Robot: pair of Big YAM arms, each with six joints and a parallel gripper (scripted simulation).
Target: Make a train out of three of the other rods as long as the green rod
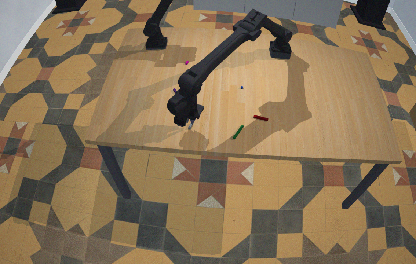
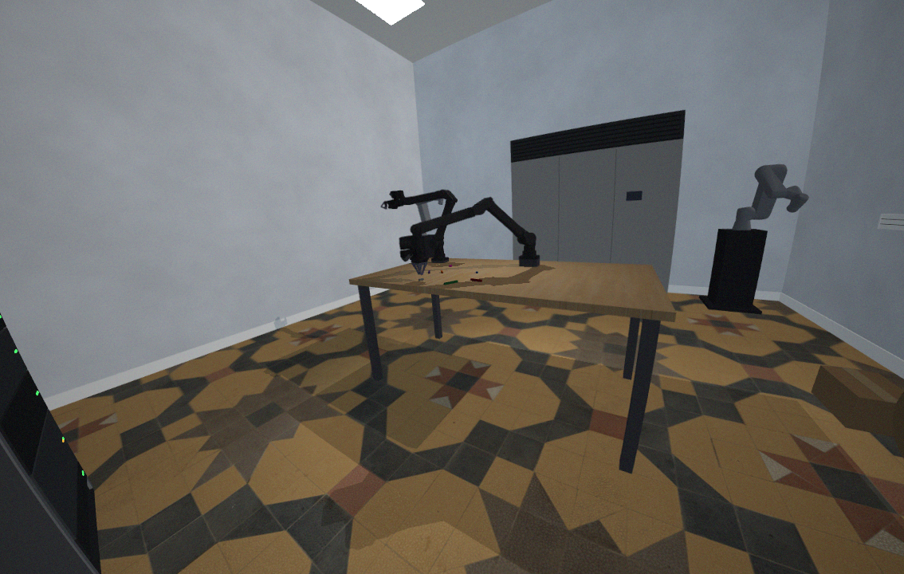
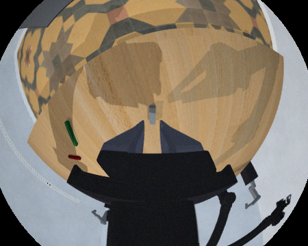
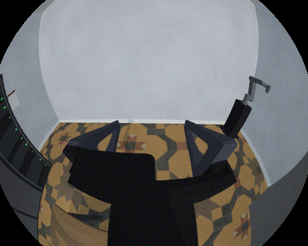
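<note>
Now: the grey rod 40 mm below my left hand. Round my left hand: green rod: 10 mm ahead, 210 mm to the left, 40 mm below; then purple rod: 190 mm behind, 90 mm to the right, 40 mm below; then red rod: 80 mm behind, 310 mm to the left, 40 mm below.
</note>
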